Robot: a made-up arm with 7 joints. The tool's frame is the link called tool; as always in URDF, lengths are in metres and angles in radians. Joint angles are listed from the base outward.
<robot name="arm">
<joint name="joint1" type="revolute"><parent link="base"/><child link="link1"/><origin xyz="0.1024 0.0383 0.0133" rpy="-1.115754 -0.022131 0.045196"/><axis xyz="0 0 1"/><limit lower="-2.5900" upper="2.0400"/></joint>
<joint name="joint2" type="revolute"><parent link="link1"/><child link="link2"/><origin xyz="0.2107 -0.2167 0.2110" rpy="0.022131 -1.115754 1.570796"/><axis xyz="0 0 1"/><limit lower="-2.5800" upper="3.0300"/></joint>
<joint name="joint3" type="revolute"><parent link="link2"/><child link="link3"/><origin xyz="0.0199 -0.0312 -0.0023" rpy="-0.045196 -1.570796 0.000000"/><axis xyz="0 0 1"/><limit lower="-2.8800" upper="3.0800"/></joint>
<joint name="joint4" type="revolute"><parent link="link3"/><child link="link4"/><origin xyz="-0.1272 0.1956 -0.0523" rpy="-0.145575 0.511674 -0.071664"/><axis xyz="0 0 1"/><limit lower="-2.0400" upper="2.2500"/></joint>
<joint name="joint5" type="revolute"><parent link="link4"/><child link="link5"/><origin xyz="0.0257 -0.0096 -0.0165" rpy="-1.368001 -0.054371 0.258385"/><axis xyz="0 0 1"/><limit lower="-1.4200" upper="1.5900"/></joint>
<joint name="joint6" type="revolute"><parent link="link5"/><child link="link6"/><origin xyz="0.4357 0.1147 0.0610" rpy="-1.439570 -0.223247 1.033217"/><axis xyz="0 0 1"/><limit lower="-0.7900" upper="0.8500"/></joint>
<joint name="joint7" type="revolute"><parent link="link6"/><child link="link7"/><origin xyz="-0.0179 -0.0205 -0.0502" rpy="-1.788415 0.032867 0.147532"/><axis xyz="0 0 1"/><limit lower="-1.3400" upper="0.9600"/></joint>
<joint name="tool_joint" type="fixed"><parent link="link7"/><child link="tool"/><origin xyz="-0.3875 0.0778 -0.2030" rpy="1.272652 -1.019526 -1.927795"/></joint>
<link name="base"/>
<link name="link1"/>
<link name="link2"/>
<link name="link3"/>
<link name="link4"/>
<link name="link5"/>
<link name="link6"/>
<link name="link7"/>
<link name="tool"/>
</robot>
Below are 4 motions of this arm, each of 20 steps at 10 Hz.
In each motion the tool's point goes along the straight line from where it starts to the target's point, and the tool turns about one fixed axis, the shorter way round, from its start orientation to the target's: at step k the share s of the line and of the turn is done. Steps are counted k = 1, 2, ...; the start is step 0. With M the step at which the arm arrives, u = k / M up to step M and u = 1 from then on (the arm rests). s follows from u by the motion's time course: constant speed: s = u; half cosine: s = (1 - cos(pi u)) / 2; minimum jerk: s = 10 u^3 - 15 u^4 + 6 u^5.
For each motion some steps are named. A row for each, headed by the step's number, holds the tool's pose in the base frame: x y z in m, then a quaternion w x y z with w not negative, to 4 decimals.
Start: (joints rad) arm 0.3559 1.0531 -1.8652 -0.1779 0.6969 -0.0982 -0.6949
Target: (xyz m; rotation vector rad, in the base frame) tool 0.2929 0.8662 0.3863 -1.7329 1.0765 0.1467
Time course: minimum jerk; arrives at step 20
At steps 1, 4, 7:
1: 0.2317 0.8799 0.5696 0.3142 -0.5746 0.5998 0.4597
4: 0.2352 0.8791 0.5592 0.3287 -0.5873 0.5950 0.4393
7: 0.2460 0.8767 0.5267 0.3719 -0.6241 0.5770 0.3732

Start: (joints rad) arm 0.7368 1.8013 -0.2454 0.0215 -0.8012 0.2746 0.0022
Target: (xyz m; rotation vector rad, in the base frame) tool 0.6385 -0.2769 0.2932 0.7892 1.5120 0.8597
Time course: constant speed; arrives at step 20
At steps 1, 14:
1: 0.9146 0.0278 0.0494 0.2013 0.1947 0.8988 0.3373
14: 0.7257 -0.1807 0.2162 0.4693 0.2993 0.7453 0.3670

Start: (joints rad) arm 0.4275 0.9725 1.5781 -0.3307 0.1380 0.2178 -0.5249
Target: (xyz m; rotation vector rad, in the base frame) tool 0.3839 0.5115 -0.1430 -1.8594 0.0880 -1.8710
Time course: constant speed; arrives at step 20
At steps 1, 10, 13, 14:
1: -0.0835 -0.1890 -0.0386 0.7105 0.6380 -0.1507 0.2556
10: 0.1379 0.1428 -0.0880 0.2988 0.7767 -0.1111 0.5432
13: 0.2117 0.2534 -0.1045 0.1369 0.7761 -0.0903 0.6090
14: 0.2363 0.2903 -0.1100 0.0817 0.7705 -0.0828 0.6268

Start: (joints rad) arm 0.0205 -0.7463 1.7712 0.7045 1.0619 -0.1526 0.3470
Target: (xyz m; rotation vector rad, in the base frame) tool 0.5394 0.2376 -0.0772 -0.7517 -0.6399 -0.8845
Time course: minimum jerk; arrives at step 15
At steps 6, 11, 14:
6: 0.5490 0.1461 -0.1791 0.6389 -0.3795 -0.6427 -0.1865
11: 0.5411 0.2213 -0.0954 0.7723 -0.3597 -0.3651 -0.3753
14: 0.5394 0.2372 -0.0776 0.7880 -0.3492 -0.2986 -0.4098

